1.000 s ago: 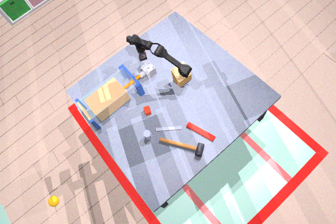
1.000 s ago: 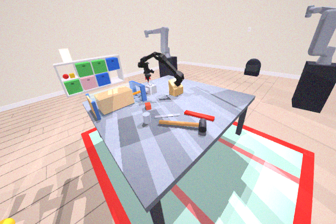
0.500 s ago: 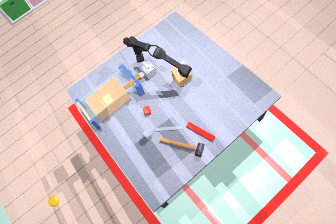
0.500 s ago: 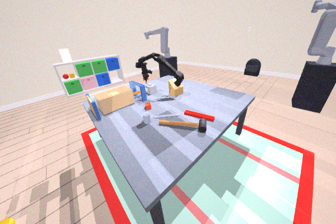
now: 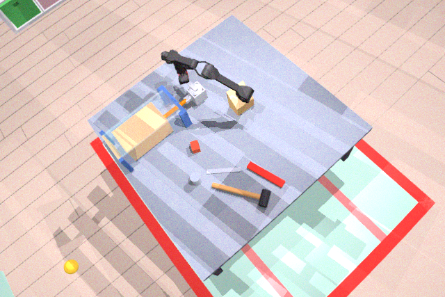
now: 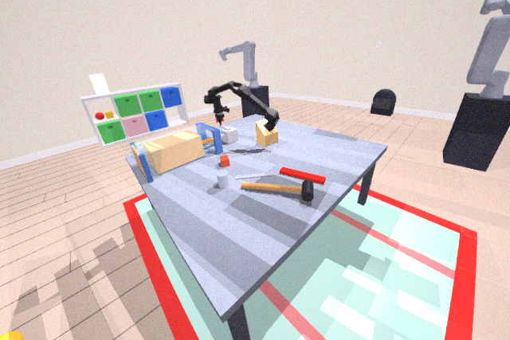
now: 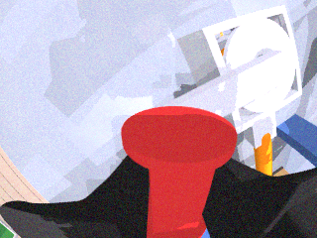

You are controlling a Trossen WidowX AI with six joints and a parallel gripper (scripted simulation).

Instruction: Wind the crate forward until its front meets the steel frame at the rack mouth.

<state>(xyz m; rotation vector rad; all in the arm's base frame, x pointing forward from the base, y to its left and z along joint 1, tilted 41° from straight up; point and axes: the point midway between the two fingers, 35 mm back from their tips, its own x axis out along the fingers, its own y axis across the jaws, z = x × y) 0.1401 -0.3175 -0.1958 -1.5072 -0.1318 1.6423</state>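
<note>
Right now my gripper tip is 4 cm to the right of the white crank handle and 1 cm above it. The rest, counted from my gripper tip: white bar (26 cm ahead, 58 cm to the left, 11 cm below); red knob (2 cm above); white winch (1 cm behind, 9 cm to the left, 8 cm below).
</note>
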